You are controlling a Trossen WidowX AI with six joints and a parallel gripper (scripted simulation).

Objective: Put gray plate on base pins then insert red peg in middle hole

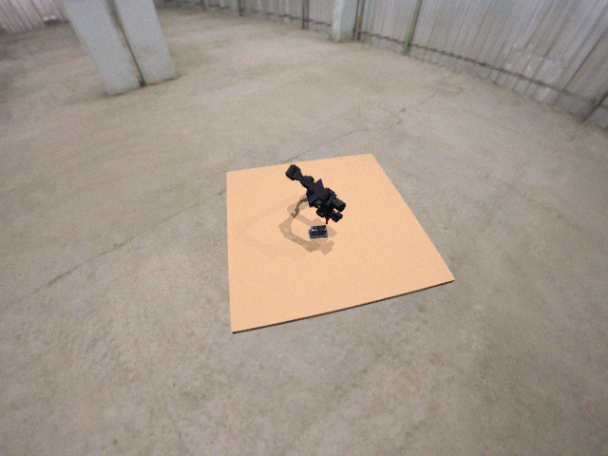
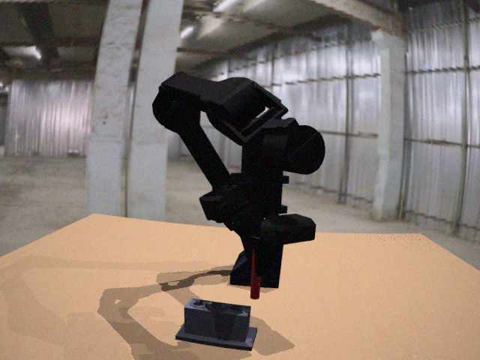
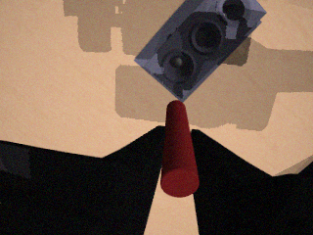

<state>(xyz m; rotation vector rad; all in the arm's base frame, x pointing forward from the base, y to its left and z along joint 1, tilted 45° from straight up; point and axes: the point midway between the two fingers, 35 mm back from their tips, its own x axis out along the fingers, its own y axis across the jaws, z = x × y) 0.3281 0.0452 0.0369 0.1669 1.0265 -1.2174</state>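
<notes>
Right now my gripper tip is 7 cm above the gray plate, 5 cm to the left of it and 2 cm short of it. Also, from my gripper tip: red peg (right at my gripper tip); base (11 cm below, 5 cm to the right, 1 cm ahead).
</notes>
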